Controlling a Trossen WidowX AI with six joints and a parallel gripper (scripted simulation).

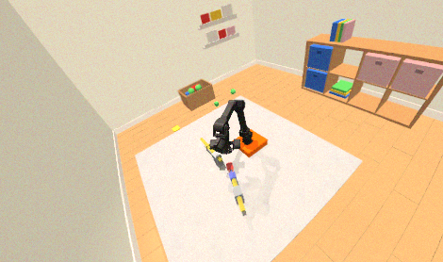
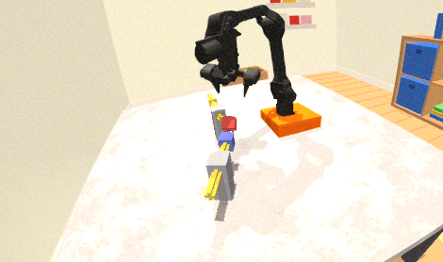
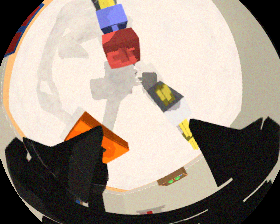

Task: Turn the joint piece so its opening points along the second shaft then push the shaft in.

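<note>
My gripper tip is 4 cm short of the red joint piece, 8 cm to the right of it and 7 cm above it.
</note>
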